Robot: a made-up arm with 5 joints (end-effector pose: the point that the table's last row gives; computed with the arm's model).
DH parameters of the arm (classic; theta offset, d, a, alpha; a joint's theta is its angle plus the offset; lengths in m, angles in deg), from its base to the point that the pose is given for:
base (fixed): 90 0.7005 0.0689 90
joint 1: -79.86 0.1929 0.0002 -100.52
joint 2: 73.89 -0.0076 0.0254 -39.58
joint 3: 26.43 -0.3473 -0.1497 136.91
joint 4: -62.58 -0.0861 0.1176 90
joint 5: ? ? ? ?
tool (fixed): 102.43 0.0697 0 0
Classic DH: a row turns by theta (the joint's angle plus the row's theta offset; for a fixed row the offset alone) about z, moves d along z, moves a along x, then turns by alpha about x.
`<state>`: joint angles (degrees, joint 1 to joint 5).
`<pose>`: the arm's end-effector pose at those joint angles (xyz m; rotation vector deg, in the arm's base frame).
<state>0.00 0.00 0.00 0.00 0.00</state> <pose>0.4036 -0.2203 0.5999 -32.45 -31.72 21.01</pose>
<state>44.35 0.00 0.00 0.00 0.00</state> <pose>0.4036 -0.0676 0.4264 10.29 -36.84 7.39</pose>
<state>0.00 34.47 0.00 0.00 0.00</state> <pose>0.3507 -0.2163 0.5218 -29.02 -0.07 36.43</pose>
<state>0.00 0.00 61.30 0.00 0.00</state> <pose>0.4628 -0.0486 0.4829 -28.34 -3.02 77.30</pose>
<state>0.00 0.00 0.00 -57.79 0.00</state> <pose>0.5236 -0.1638 0.5999 -14.07 -46.73 75.51</pose>
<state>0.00 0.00 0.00 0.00 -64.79</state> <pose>0.4036 -0.1402 0.5738 -94.54 -17.30 38.71</pose>
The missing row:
joint 5: -29.66 0.0318 0.0546 125.69
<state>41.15 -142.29 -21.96 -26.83 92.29</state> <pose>0.2103 -0.3558 0.4569 -18.57 152.56 5.64</pose>
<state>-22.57 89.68 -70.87 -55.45 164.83</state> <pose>0.1861 -0.4030 0.7164 77.71 -2.46 -57.78</pose>
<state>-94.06 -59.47 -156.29 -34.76 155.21</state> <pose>0.4320 -0.2219 1.0086 -88.64 47.48 -106.42</pose>
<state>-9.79 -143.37 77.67 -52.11 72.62</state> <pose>0.2797 -0.0723 1.1704 -32.13 -68.08 72.33</pose>
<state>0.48 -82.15 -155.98 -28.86 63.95</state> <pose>0.5571 -0.1264 0.4204 -30.56 91.80 62.94</pose>
